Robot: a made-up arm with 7 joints. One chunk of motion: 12 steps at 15 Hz.
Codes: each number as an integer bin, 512 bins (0 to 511) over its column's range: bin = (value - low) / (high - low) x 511, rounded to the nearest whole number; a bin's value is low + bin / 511 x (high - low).
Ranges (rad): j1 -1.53..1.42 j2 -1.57..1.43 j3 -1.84..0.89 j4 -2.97..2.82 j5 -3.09..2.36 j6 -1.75..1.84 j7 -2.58..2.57
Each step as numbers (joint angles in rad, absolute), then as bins.
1 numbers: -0.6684 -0.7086 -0.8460 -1.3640 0.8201 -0.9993 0.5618
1 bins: 149 147 186 142 367 107 312
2 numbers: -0.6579 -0.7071 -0.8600 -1.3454 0.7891 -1.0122 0.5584
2 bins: 151 147 183 143 364 105 311
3 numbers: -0.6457 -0.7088 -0.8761 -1.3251 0.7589 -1.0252 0.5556
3 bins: 153 147 180 145 361 103 311
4 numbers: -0.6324 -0.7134 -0.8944 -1.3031 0.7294 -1.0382 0.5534
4 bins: 155 146 177 147 358 101 311
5 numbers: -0.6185 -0.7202 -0.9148 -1.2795 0.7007 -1.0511 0.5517
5 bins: 158 145 173 149 355 99 311
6 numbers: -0.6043 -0.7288 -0.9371 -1.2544 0.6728 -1.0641 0.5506
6 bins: 160 143 169 151 353 98 311
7 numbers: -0.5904 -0.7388 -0.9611 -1.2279 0.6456 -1.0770 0.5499
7 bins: 163 142 165 154 350 96 311
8 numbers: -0.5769 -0.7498 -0.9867 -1.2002 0.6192 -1.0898 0.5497
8 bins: 165 140 160 156 348 94 311
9 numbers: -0.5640 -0.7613 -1.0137 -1.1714 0.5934 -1.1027 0.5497
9 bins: 167 138 155 159 345 92 311
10 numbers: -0.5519 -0.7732 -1.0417 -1.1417 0.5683 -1.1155 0.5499
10 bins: 169 136 149 161 343 90 311
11 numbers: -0.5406 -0.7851 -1.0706 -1.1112 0.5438 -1.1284 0.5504
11 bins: 171 134 144 164 341 88 311
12 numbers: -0.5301 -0.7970 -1.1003 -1.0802 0.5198 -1.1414 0.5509
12 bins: 173 132 138 167 338 87 311
